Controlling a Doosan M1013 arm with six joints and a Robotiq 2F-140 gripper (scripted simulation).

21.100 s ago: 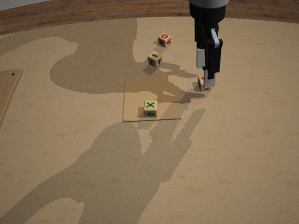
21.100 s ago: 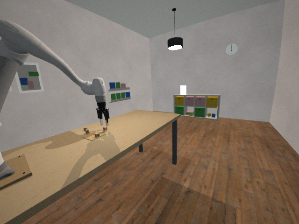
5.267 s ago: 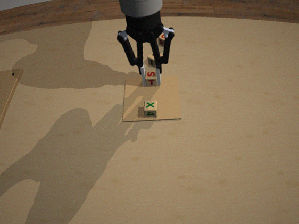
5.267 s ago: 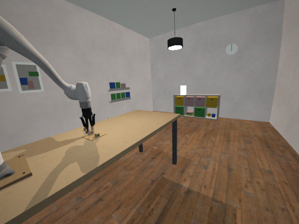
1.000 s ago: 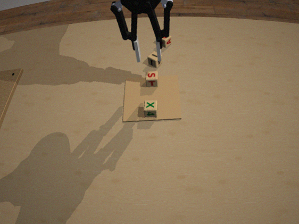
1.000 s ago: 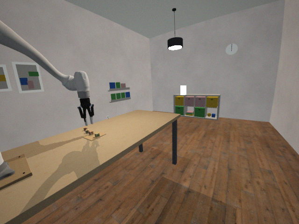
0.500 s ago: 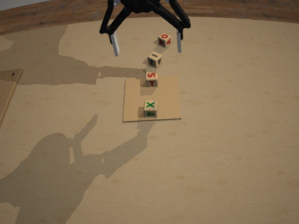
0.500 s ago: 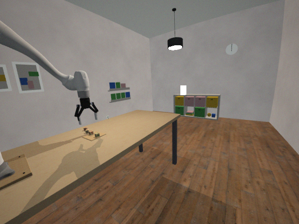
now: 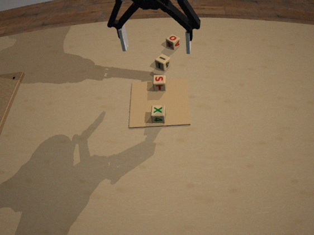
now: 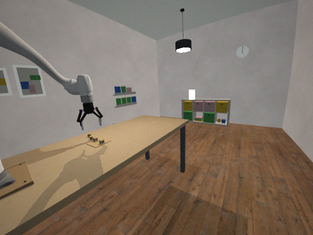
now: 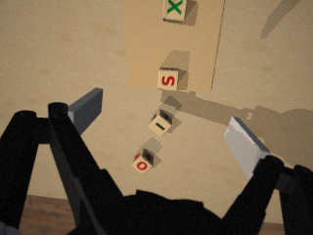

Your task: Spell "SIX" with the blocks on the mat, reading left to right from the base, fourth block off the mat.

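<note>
My hand is 1 cm short of the I block, 6 cm to the right of it and 11 cm above it. Also, from my hand: tan mat (1 cm behind, 6 cm to the right, 13 cm below); S block (2 cm to the right, 11 cm below); letter block (2 cm behind, 11 cm to the right, 11 cm below).
</note>
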